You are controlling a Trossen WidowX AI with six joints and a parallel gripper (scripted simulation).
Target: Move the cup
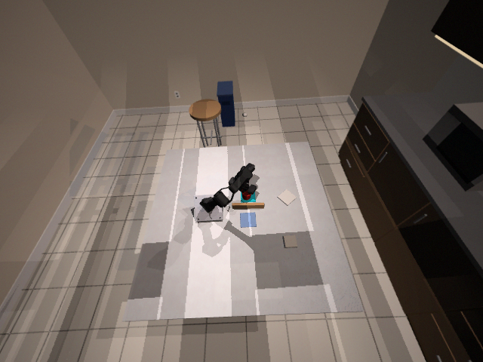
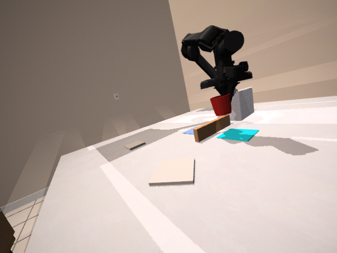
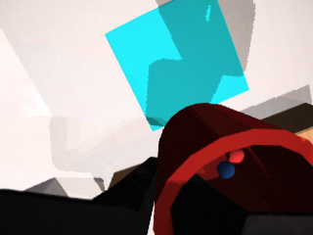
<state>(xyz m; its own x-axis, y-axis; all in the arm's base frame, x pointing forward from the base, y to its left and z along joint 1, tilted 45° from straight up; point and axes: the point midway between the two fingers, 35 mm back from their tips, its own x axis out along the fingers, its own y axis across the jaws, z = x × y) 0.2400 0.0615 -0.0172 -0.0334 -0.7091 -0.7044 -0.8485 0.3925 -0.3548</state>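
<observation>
Now: the blue marble 3 cm to the right of my gripper tip, 3 cm ahead of it and 2 cm below it. Round my gripper tip: wooden bar: 10 cm below, 6 cm to the right, 3 cm ahead; then red marble: 4 cm ahead, 3 cm to the right, 3 cm below; then red cup: 3 cm ahead, 2 cm to the right.
</observation>
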